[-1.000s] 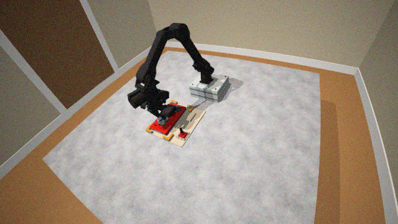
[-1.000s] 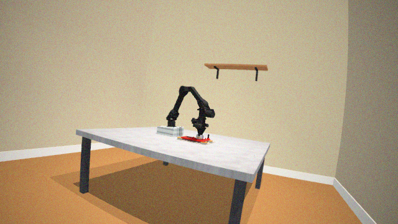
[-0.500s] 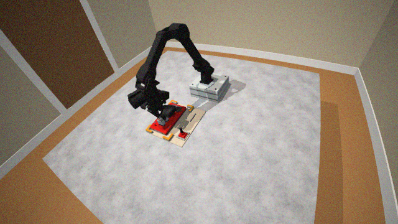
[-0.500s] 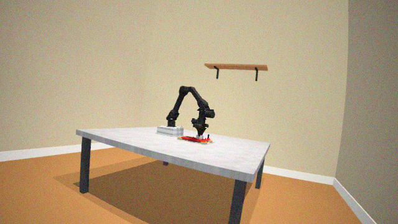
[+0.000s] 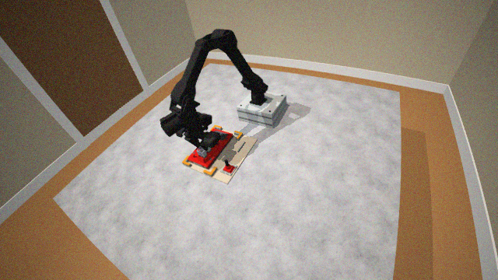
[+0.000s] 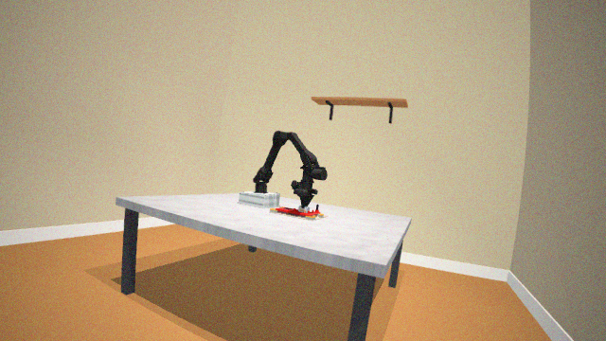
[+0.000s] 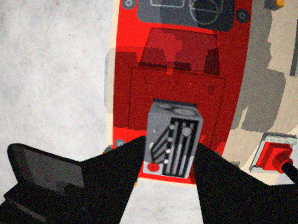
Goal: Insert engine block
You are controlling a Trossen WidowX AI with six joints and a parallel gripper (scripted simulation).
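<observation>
Right now my gripper tip is 40 mm past the tan base plate, 40 mm above it and 30 mm to the right of it. Also, from my gripper tip: grey engine block (10 mm below).
</observation>
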